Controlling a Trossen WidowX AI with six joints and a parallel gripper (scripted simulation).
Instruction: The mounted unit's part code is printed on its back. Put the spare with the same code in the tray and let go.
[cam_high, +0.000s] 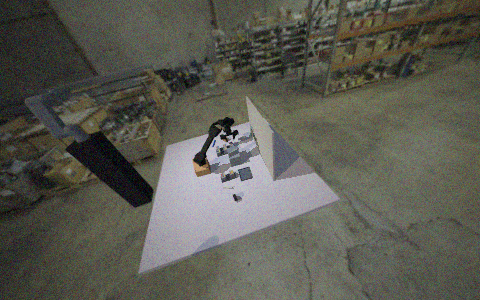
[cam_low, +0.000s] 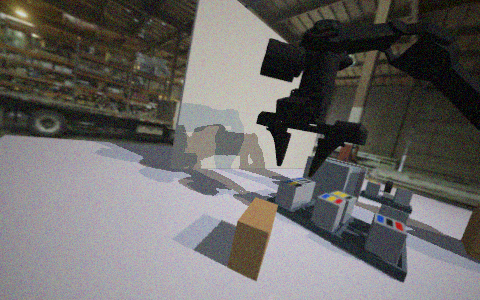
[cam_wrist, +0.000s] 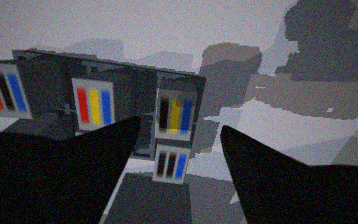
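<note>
Right now the grey spare is 30 mm below my gripper tip. From my gripper tip the other things lie so: tall beige panel: 240 mm to the right, 220 mm ahead, 150 mm above; then tall grey box: 200 mm to the right, 30 mm behind, 20 mm below; then cardboard box: 150 mm to the left, 50 mm below, 40 mm behind.
</note>
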